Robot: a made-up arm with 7 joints.
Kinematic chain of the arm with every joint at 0, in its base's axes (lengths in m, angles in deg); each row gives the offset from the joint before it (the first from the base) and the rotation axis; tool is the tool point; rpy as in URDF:
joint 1: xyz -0.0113 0.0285 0.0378 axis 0 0.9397 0.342
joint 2: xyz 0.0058 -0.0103 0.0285 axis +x
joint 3: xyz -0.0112 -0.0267 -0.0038 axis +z
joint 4: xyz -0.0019 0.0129 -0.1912 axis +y
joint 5: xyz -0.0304 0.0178 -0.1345 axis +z
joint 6: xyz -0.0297 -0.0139 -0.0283 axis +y
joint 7: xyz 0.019 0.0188 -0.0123 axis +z
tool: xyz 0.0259 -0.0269 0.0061 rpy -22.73 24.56 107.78
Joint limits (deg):
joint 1: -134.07..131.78
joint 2: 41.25..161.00
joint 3: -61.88..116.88
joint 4: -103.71..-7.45
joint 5: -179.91..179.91
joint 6: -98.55..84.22
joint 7: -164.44..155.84
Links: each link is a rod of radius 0.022 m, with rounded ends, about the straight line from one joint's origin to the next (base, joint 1, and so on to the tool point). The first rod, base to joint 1, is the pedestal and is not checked.
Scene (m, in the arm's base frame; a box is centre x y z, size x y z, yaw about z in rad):
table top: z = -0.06
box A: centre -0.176 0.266 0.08 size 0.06 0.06 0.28 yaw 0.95
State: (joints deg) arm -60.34 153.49 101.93 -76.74 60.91 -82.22 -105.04
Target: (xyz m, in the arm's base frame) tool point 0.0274 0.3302 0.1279
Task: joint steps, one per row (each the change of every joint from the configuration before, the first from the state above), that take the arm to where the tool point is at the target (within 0.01 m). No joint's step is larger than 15 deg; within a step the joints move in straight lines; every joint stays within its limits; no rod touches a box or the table.
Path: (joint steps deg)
1: 5.07 -7.44 -14.65 -6.59 -5.60 1.45 10.35
2: 5.07 -7.44 -14.65 -6.60 -5.61 1.45 10.35
3: 5.07 -7.44 -14.65 -6.59 -5.60 1.45 10.35
4: 5.07 -7.44 -14.65 -6.59 -5.60 1.45 10.35
5: -6.05 -11.77 11.05 10.35 5.28 -1.50 -8.55
6: -6.06 -11.78 11.05 10.35 5.28 -1.49 -8.54
7: -6.05 -11.77 11.05 10.35 5.28 -1.49 -8.55
8: -6.05 -11.78 11.05 10.35 5.29 -1.50 -8.54

